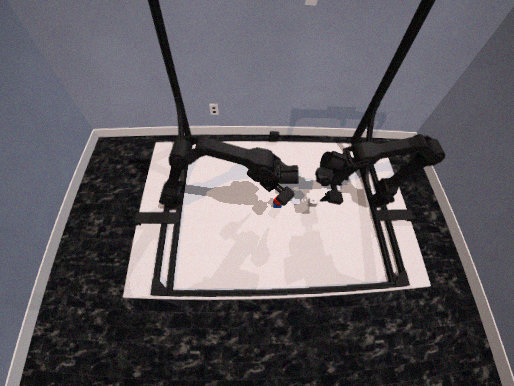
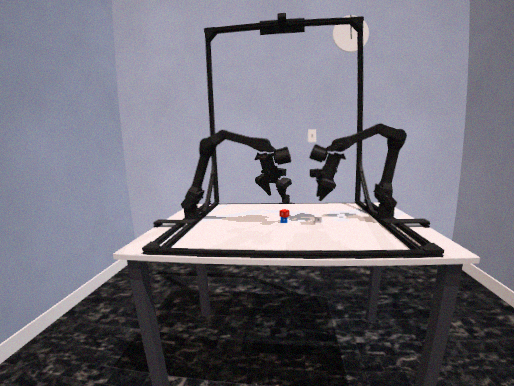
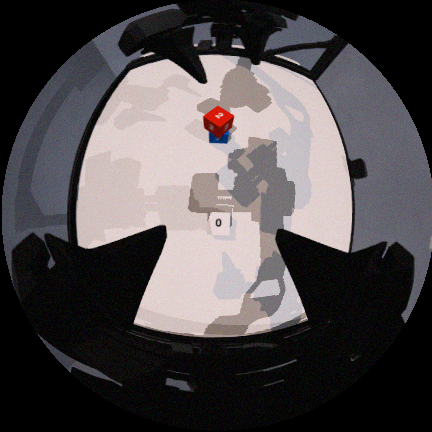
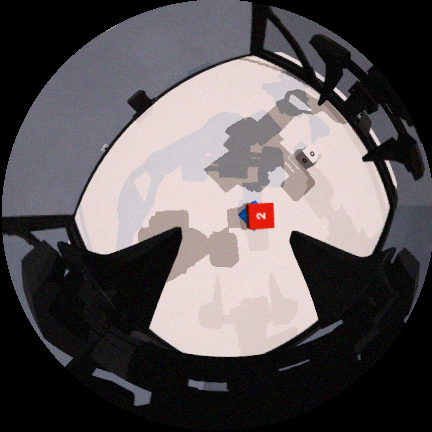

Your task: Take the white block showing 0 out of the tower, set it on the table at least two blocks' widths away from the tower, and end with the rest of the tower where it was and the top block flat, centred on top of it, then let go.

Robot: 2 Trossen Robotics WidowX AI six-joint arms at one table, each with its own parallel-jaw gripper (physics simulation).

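Frame: origin at the left arm's base, x ahead, y left, z up, level; metres.
Seen in the pictures: left gripper, fingertip midpoint: (image 1: 318, 191) (image 2: 318, 198) (image 3: 222, 232) (image 4: 342, 130); right gripper, fingertip midpoint: (image 1: 272, 188) (image 2: 276, 197) (image 3: 232, 70) (image 4: 237, 234); left arm's base, link origin: (image 1: 377, 201) (image 2: 385, 217) (image 3: 212, 350) (image 4: 348, 109); right arm's base, link origin: (image 1: 173, 202) (image 2: 191, 217) (image 3: 222, 48).
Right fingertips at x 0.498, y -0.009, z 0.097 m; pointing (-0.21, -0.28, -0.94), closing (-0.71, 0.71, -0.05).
Observation:
Pixels of each thing's middle, then the offset from my right fingertips to it. "pt": a spot on its surface instead. Level surfaces: height alone.
- blue block, body centre: (image 4: 252, 215) (image 3: 218, 131) (image 1: 277, 203) (image 2: 283, 219) dx -0.031, dy +0.012, dz -0.102 m
- white table, surface height: dz -0.116 m
- black frame, surface spot: (image 2: 295, 253) pt dx -0.069, dy +0.388, dz -0.099 m
The red block showing 2 (image 1: 276, 200) (image 2: 284, 212) (image 3: 218, 120) (image 4: 261, 216) rests flat on the blue block (image 1: 277, 205) (image 2: 284, 220) (image 3: 218, 137) (image 4: 243, 215), turned about an eighth of a turn against it. Exact centring is hard to judge. The white block showing 0 (image 2: 318, 220) (image 3: 219, 223) (image 4: 312, 153) stands on the table, apart from the tower by more than two block widths. My right gripper (image 2: 276, 194) (image 3: 232, 70) (image 4: 237, 234) is open and empty, above and behind the tower, touching neither block. My left gripper (image 2: 322, 196) (image 3: 222, 232) (image 4: 342, 130) is open and empty above the white block.
The white table (image 1: 280, 260) (image 2: 300, 240) carries a black frame (image 1: 280, 291) (image 2: 295, 253) along its edges, with uprights at the back corners. Both forearms reach inward over the back half of the table, their grippers a short way apart. Arm shadows fall around the blocks.

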